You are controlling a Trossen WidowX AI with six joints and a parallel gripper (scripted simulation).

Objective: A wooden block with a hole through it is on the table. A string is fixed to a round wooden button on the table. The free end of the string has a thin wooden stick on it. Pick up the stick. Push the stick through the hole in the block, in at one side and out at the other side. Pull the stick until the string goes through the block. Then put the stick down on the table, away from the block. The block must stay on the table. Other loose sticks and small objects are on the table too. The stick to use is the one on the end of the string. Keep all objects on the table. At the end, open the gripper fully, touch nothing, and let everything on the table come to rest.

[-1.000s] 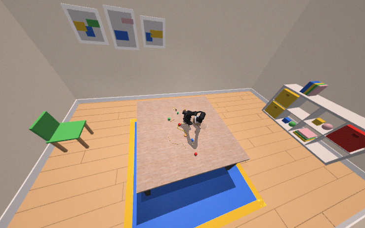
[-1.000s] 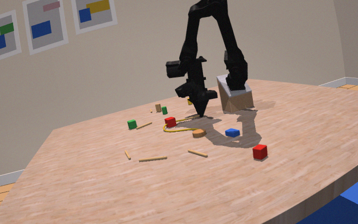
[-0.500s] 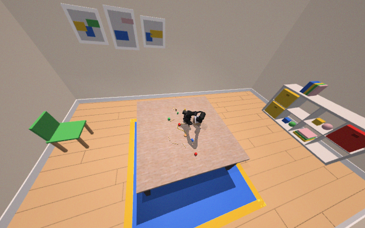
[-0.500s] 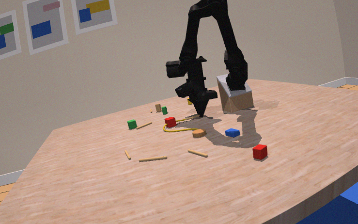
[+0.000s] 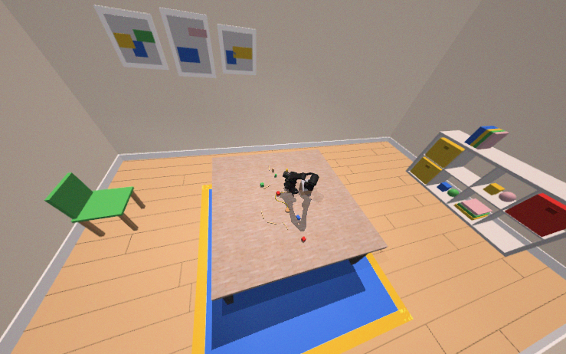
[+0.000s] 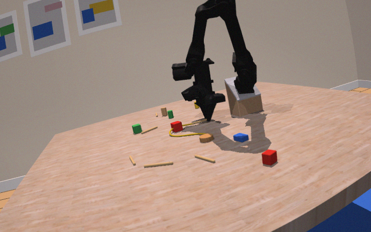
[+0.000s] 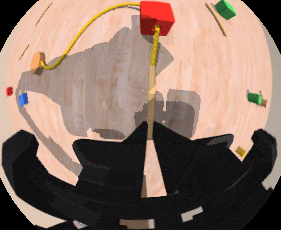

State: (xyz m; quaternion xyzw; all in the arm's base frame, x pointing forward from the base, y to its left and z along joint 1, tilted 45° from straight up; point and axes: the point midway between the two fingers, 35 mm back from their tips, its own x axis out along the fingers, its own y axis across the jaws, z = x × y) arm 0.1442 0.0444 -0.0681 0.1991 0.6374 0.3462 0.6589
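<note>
Right now the thin wooden stick is 40 mm ahead of my gripper tip, 10 mm to the left of it and 10 mm above it. The rest, counted from my gripper tip: green cylinder (220 mm to the right, 100 mm ahead, 20 mm above); round wooden button (210 mm to the left, 60 mm ahead, 10 mm above); green cube (250 mm ahead, 100 mm to the right, 10 mm above).
</note>
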